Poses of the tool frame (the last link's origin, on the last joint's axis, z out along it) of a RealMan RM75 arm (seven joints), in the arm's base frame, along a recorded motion.
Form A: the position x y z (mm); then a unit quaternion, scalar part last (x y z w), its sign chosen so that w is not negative.
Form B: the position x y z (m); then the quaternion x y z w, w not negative. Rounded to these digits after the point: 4 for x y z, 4 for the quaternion.
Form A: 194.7, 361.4, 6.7, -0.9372, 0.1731, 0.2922, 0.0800
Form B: 0.1947, 0.3614, 0.0067, -0.9372, 0.1731, 0.2922, 0.0800
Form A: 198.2, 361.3, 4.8, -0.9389, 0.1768, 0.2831, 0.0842
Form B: 0.1982, 0.3613, 0.0048, -0.9389, 0.1768, 0.2831, 0.0842
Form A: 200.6, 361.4, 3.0, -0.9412, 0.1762, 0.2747, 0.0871
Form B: 0.2006, 0.3614, 0.0030, -0.9412, 0.1762, 0.2747, 0.0871
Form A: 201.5, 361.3, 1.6, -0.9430, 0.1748, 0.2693, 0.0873
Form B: 0.2015, 0.3613, 0.0016, -0.9430, 0.1748, 0.2693, 0.0873
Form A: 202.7, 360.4, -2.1, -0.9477, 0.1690, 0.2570, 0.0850
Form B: 0.2027, 0.3604, -0.0021, -0.9477, 0.1690, 0.2570, 0.0850
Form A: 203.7, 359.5, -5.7, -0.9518, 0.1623, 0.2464, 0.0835
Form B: 0.2037, 0.3595, -0.0057, -0.9518, 0.1623, 0.2464, 0.0835
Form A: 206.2, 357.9, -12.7, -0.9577, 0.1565, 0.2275, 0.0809
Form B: 0.2062, 0.3579, -0.0127, -0.9577, 0.1565, 0.2275, 0.0809
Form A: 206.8, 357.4, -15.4, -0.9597, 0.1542, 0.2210, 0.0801
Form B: 0.2068, 0.3574, -0.0154, -0.9597, 0.1542, 0.2210, 0.0801
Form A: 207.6, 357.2, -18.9, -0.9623, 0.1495, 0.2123, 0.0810
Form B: 0.2076, 0.3572, -0.0189, -0.9623, 0.1495, 0.2123, 0.0810
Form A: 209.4, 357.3, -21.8, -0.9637, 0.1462, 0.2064, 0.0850
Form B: 0.2094, 0.3573, -0.0218, -0.9637, 0.1462, 0.2064, 0.0850
